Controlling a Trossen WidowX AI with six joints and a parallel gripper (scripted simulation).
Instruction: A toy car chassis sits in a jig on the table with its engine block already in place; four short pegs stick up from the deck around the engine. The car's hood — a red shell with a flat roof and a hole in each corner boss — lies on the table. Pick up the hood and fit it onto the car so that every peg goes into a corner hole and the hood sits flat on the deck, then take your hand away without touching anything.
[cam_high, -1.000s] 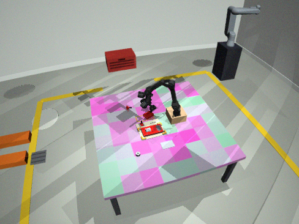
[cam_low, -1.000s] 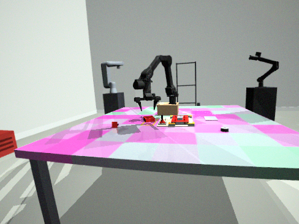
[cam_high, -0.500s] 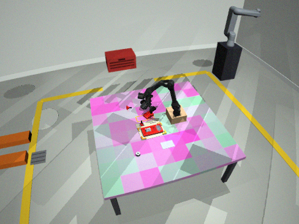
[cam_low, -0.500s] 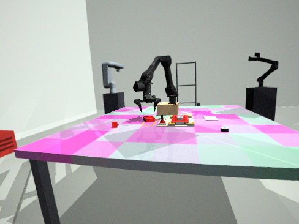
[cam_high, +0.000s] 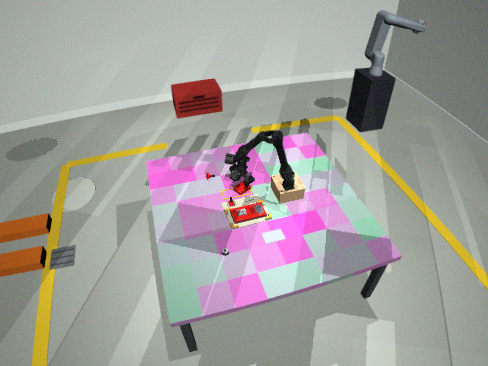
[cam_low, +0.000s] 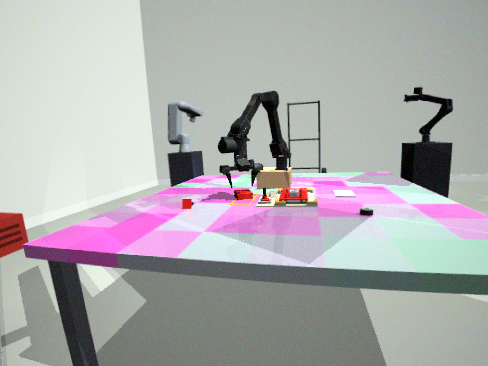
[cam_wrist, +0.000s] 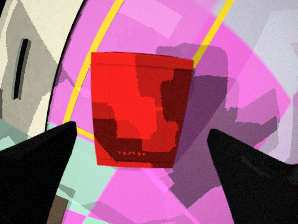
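Right now my gripper tip is 30 mm above the red hood. The rest, counted from my gripper tip: white plate 60 mm behind, 440 mm to the left, 40 mm below; then dark ring 230 mm ahead, 470 mm to the left, 40 mm below.
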